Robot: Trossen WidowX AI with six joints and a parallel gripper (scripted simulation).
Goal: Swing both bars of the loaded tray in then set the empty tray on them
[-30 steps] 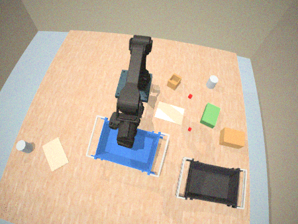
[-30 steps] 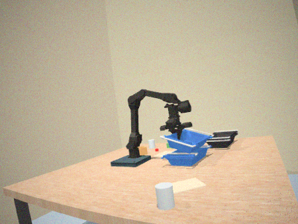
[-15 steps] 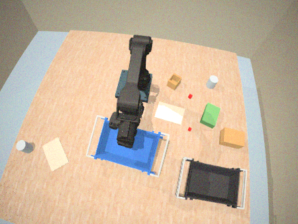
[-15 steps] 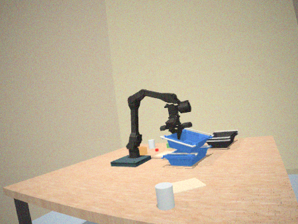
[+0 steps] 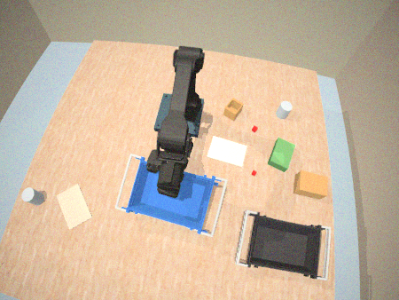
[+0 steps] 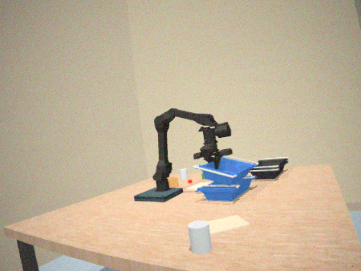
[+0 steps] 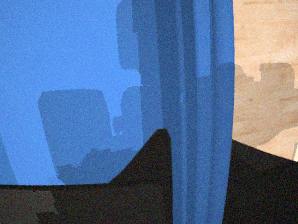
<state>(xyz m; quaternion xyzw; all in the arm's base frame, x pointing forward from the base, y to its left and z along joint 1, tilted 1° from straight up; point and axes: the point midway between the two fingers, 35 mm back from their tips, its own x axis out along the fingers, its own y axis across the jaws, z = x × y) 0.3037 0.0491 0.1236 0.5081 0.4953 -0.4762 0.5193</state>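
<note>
My gripper tip is 7 cm short of the blue tray and 1 cm below it. Also, from my gripper tip: green block (24 cm behind, 37 cm to the left, 9 cm below); then small brown box (39 cm behind, 12 cm to the left, 10 cm below); then orange box (14 cm behind, 51 cm to the left, 8 cm below).
</note>
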